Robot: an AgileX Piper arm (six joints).
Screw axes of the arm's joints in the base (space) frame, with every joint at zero. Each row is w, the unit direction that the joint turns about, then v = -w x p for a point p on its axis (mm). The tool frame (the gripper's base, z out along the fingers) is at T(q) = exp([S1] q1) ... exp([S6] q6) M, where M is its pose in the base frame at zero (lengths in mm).
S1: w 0 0 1 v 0 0 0
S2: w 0 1 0 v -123 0 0
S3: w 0 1 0 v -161.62 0 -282.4
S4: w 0.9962 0 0.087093 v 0 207.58 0
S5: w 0 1 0 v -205.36 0 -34.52
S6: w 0.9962 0 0.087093 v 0 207.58 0
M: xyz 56.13 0 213.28 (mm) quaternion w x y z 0.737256 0 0.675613 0
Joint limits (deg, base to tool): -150..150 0..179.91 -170..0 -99.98..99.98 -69.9..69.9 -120..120
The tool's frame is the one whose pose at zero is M.
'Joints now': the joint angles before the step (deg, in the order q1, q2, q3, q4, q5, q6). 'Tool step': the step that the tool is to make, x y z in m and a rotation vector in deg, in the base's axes. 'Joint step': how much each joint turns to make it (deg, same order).
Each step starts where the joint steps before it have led.
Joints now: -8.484, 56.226, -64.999, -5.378, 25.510, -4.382
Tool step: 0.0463, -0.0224, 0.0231, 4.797, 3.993, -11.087
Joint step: -0.013, 12.192, -14.720, -15.724, 9.812, 19.444
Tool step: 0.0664, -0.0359, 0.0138, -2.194, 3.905, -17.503
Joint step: 0.017, 17.521, -19.881, -19.809, 13.323, 15.814
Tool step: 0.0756, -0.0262, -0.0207, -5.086, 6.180, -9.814
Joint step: -0.001, 18.897, -19.284, -9.584, 9.279, 1.284
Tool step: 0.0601, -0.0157, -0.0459, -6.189, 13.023, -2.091
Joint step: -0.004, 16.606, -16.493, -2.974, 6.812, -11.084
